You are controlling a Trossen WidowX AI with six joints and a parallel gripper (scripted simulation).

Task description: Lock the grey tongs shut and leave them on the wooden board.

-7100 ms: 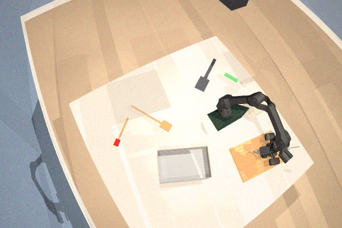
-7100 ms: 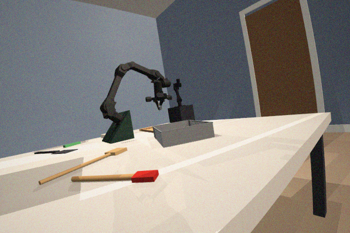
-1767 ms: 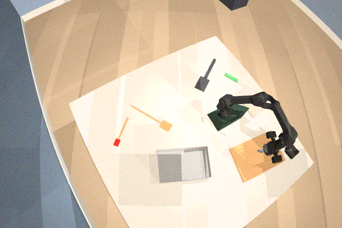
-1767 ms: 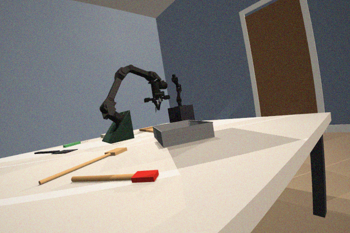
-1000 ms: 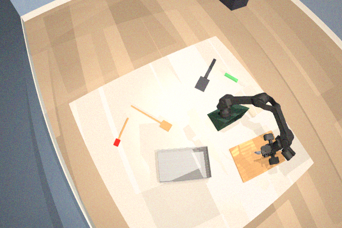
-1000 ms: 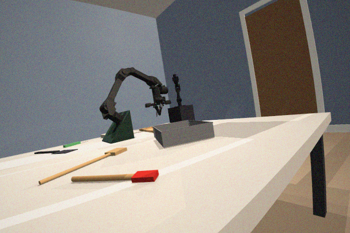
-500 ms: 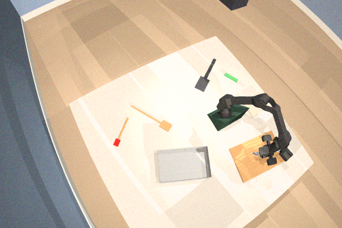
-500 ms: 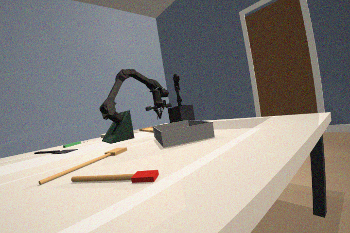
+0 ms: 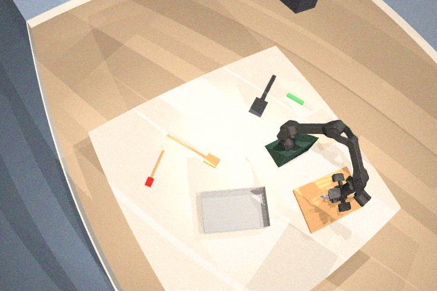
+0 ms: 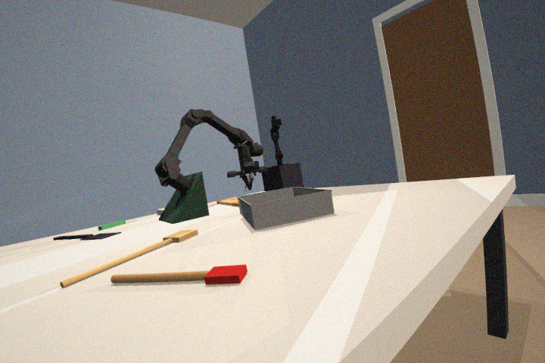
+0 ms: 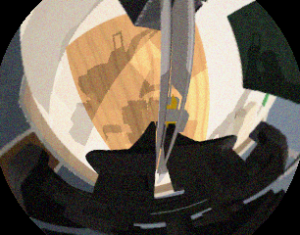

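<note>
Now: gripper tip 40 mm above the wooden board. The rest, counted from my gripper tip: green-handled tool 530 mm to the right, 230 mm behind, 40 mm below; then grey roasting tin 450 mm ahead, 230 mm to the right, 20 mm below; then pale tile 290 mm to the right, 230 mm behind, 40 mm below.
</note>
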